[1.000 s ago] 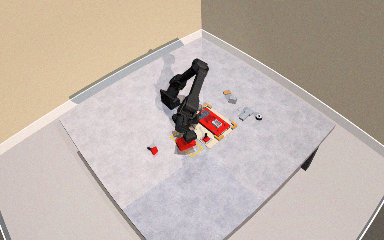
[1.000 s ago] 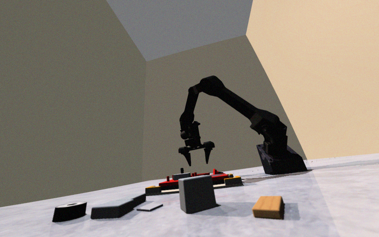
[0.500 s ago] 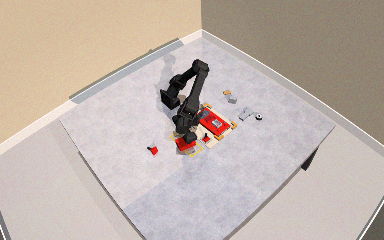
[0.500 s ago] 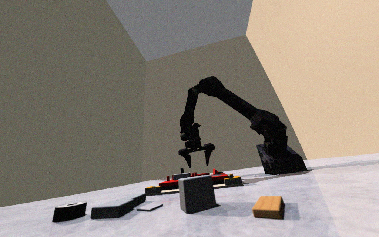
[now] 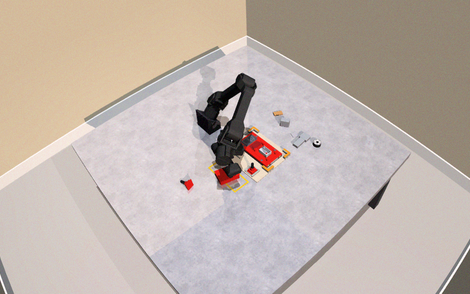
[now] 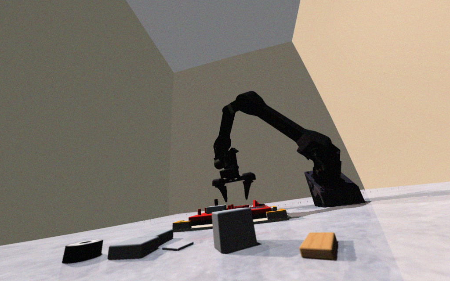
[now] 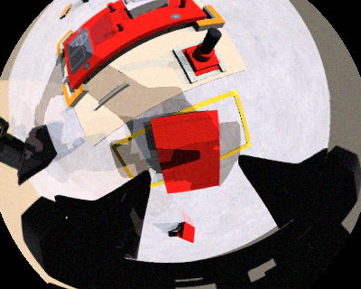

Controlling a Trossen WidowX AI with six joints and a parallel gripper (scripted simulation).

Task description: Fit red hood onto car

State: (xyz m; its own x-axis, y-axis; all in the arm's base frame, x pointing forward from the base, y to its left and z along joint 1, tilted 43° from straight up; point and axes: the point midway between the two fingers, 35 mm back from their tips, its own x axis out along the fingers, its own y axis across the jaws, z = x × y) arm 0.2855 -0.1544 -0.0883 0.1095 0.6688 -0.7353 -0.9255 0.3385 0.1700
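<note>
The red hood lies 3 cm below my gripper tip. Round my gripper tip: grey engine block: 5 cm ahead, 21 cm to the left, 2 cm below; then wooden block: 8 cm behind, 48 cm to the left, 4 cm below.
</note>
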